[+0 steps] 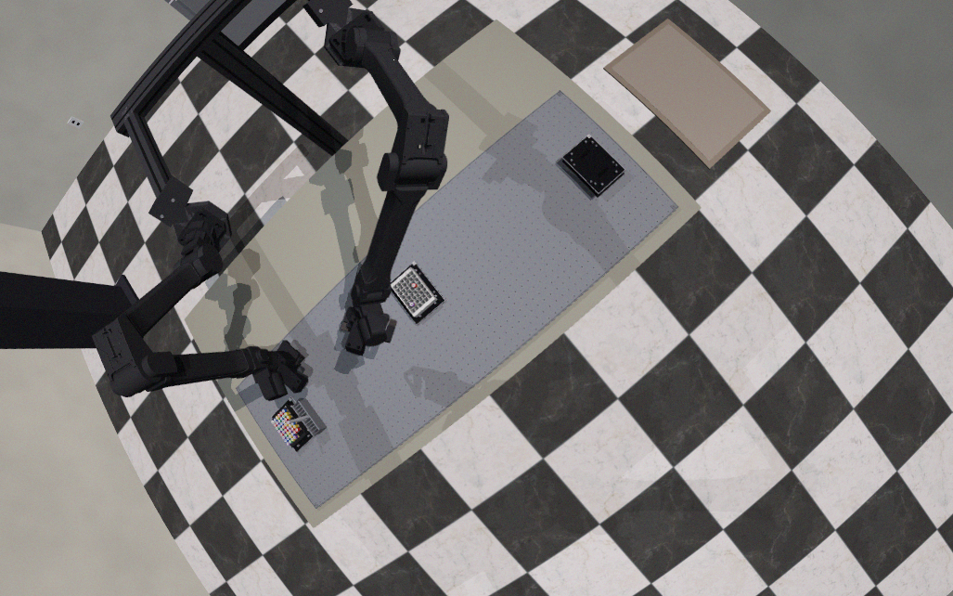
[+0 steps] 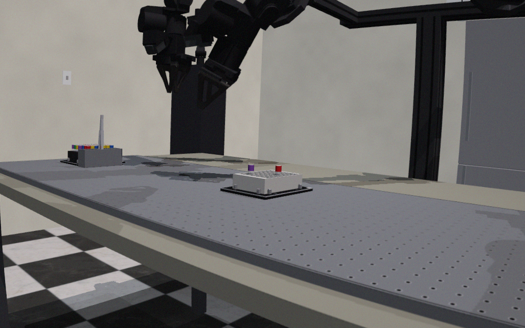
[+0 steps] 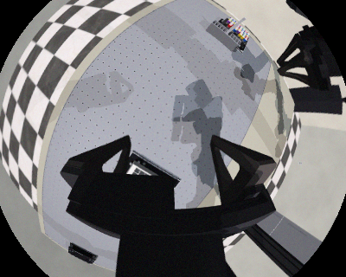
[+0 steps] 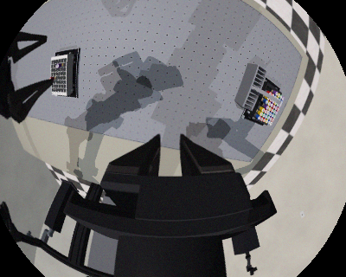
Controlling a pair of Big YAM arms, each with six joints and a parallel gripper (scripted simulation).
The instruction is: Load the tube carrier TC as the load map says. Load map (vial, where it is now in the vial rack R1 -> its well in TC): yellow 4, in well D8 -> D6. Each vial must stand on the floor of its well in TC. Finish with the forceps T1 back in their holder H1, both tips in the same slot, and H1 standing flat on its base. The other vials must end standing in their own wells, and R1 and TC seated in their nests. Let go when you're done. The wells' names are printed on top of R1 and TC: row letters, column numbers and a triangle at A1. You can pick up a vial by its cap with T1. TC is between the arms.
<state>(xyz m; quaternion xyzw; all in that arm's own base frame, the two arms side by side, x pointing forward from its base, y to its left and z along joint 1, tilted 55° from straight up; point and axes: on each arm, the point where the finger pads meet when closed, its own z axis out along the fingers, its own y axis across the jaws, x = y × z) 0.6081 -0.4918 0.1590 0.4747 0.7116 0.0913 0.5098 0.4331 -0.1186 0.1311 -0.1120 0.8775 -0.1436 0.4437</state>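
Right now my left hand is 160 mm above the white tube carrier TC, 140 mm to the right of it and 40 mm past it. From my left hand the other things lie so: grey holder H1: 430 mm to the right, 170 mm below, 40 mm behind.
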